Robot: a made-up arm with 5 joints.
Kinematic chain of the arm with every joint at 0, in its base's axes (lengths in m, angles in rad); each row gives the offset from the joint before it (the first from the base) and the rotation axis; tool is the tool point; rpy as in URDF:
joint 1: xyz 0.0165 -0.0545 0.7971 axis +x
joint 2: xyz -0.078 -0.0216 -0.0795 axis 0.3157 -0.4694 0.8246
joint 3: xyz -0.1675 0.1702 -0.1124 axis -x
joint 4: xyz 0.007 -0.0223 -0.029 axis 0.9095 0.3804 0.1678
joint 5: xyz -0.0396 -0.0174 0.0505 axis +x
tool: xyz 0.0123 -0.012 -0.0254 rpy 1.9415 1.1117 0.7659
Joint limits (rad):
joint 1: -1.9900..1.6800
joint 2: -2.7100..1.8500
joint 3: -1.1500..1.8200
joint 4: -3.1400..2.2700
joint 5: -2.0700..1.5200
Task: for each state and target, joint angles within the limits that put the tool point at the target. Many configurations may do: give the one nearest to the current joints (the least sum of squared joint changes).
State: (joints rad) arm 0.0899 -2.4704 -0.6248 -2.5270 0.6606
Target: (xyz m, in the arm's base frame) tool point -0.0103 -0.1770 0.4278
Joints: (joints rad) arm -0.5401 -2.6952 -1.1500 -2.6476 0.2952
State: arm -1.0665 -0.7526 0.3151 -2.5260 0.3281
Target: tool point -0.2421 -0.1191 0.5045
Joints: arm -0.8572 -0.2465 -0.1349 -2.7050 -0.1739
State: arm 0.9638 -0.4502 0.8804 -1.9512 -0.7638
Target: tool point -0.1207 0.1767 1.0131
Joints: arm 1.4575 -1.1514 0.8946 -1.6047 -0.6674
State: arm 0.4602 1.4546 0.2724 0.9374 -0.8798
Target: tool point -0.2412 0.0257 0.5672
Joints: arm 0.5877 1.2971 0.8511 -0.0389 -1.0337
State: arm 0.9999 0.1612 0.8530 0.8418 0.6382
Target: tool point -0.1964 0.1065 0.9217
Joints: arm 1.3931 -0.4477 1.1561 1.0283 0.3881
